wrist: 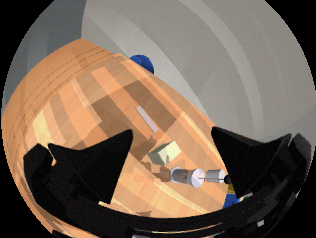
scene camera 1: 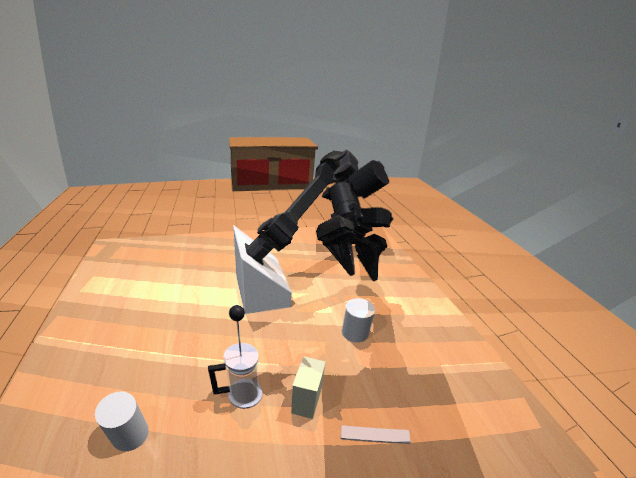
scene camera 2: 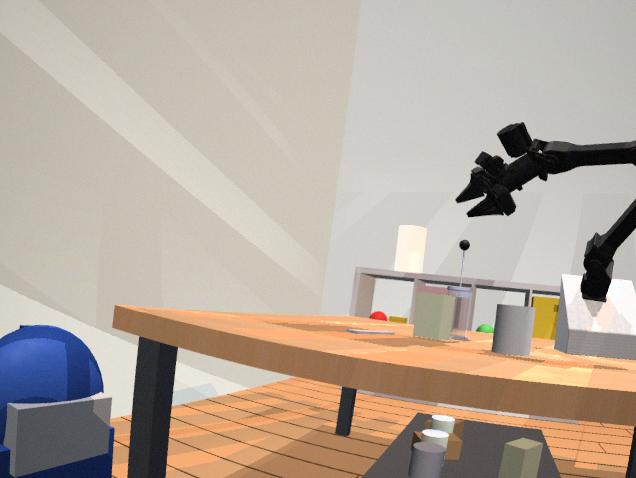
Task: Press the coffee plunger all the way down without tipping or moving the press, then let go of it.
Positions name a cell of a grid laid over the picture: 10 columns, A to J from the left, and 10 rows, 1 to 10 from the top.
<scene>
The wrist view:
my gripper: F6
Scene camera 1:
my gripper: F6
glass coffee press: D8
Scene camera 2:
my gripper: H5
glass coffee press: H7
</scene>
